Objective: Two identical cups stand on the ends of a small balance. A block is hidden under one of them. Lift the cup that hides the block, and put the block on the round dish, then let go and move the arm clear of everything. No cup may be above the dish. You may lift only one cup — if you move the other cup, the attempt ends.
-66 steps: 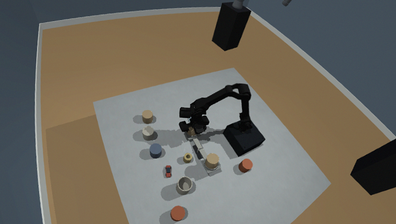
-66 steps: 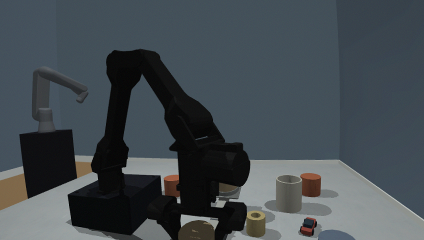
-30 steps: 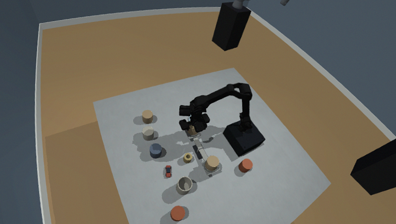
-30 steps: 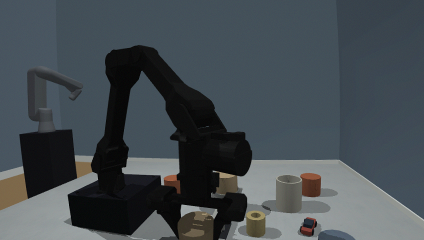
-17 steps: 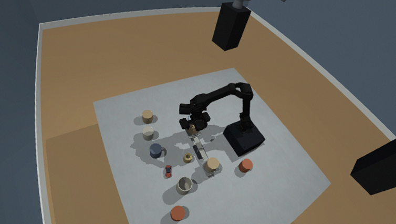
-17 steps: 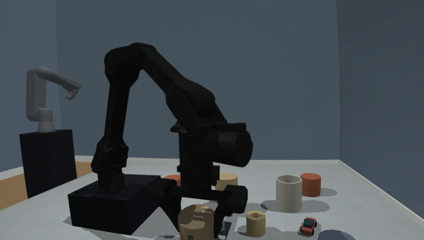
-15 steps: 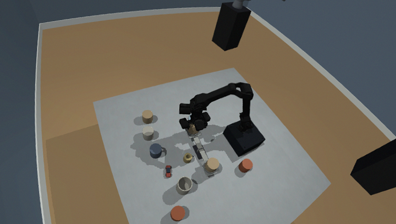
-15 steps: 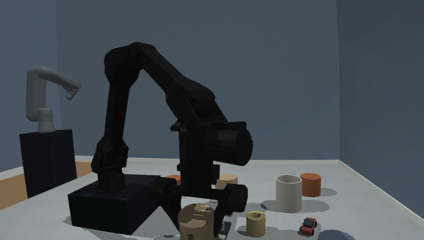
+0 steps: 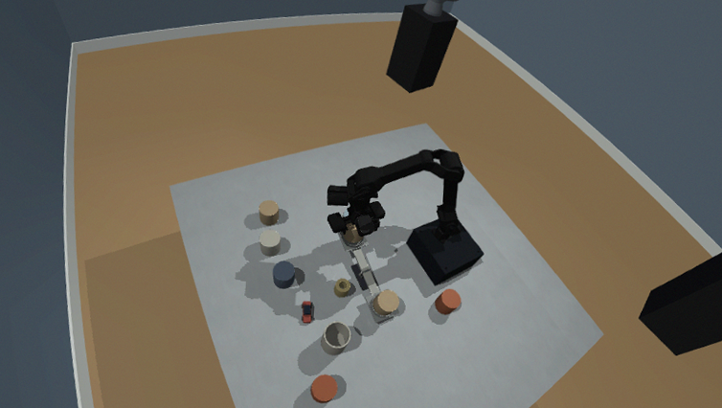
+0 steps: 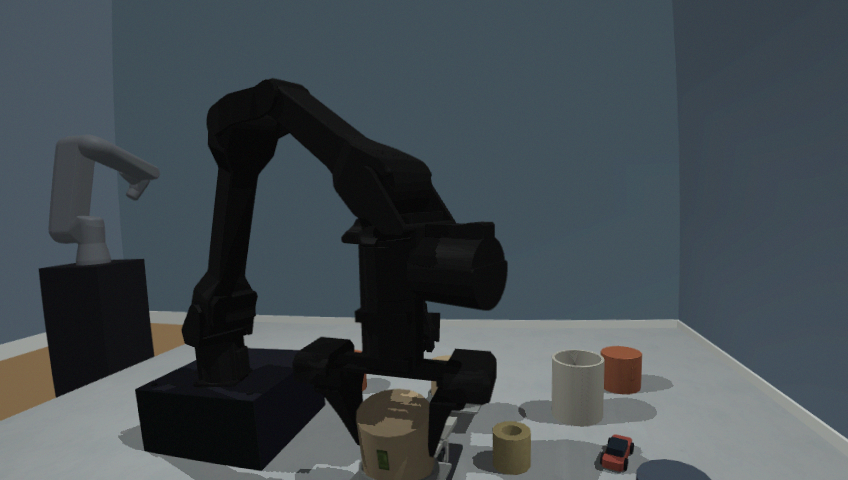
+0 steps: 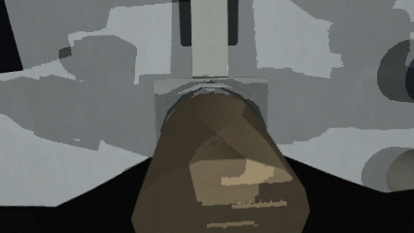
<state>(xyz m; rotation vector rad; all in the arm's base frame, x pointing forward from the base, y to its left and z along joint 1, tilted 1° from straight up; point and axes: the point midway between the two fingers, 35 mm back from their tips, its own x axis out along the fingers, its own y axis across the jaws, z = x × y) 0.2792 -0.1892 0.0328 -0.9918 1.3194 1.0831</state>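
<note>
The grey block lies 20 mm below my gripper tip and 10 mm to the left of it. Round my gripper tip: balance beam: 130 mm to the left, 60 mm below, 30 mm ahead; pale blue round dish: 100 mm below, 100 mm behind, 90 mm to the right; small grey balance: 130 mm to the left, 80 mm below, 30 mm ahead.
</note>
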